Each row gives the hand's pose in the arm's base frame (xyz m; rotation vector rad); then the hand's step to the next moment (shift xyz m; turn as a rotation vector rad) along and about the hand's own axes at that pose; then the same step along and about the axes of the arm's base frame.
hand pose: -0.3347 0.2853 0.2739 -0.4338 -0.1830 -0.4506
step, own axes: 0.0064 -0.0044 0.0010 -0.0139 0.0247 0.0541
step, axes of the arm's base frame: 0.0036 -0.0056 0.0042 -0.0051 0.0493 0.0356
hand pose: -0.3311 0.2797 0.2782 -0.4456 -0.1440 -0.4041
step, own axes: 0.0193 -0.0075 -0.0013 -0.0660 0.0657 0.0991
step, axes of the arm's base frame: 0.0146 -0.0135 0.0060 -0.0379 0.1213 0.0483
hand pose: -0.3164 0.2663 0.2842 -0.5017 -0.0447 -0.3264
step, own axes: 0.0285 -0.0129 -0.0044 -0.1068 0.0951 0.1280
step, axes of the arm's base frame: 0.0227 -0.0212 0.0056 -0.0661 0.1715 0.0550
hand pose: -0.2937 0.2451 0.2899 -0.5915 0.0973 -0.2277
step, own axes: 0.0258 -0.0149 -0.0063 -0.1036 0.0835 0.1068
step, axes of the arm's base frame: 0.0213 -0.0216 0.0025 -0.0685 0.1500 0.0440
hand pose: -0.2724 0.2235 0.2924 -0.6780 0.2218 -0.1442
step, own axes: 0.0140 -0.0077 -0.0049 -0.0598 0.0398 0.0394
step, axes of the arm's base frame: 0.0118 -0.0117 -0.0010 -0.0456 0.0667 0.0139
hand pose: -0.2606 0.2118 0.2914 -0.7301 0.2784 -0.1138
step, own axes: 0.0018 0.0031 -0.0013 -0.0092 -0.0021 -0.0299
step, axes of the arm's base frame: 0.0014 0.0011 -0.0034 -0.0175 -0.0189 -0.0179
